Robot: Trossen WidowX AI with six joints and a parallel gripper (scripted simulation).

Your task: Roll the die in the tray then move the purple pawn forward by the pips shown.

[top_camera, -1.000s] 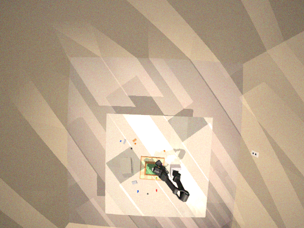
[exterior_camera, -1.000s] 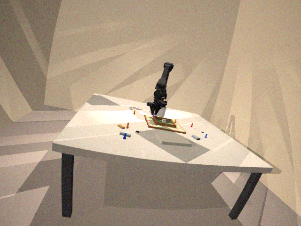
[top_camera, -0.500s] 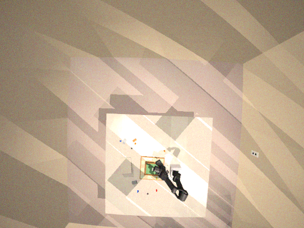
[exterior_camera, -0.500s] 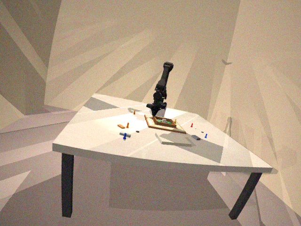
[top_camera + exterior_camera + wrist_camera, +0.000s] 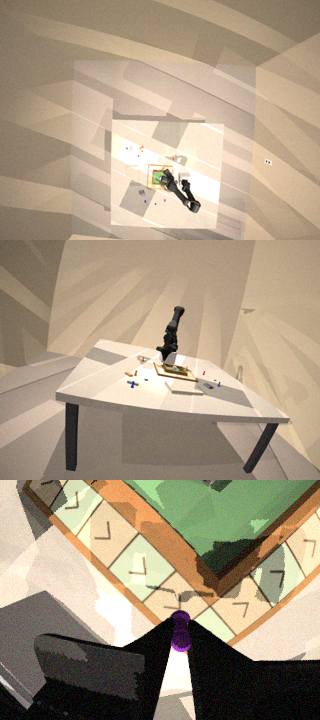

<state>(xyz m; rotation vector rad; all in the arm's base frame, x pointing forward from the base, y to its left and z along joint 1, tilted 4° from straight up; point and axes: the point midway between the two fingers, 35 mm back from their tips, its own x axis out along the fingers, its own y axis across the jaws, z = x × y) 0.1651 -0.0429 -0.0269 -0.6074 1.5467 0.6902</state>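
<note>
Now: gripper tip 9 cm short of the white die, 8 cm to the right of it and 2 cm above it. Also, from my gripper tip: green tray (10 cm ahead, 8 cm to the left, 4 cm below); purple pawn (1 cm above); yellow pawn (19 cm to the left, 2 cm below, 2 cm ahead).
</note>
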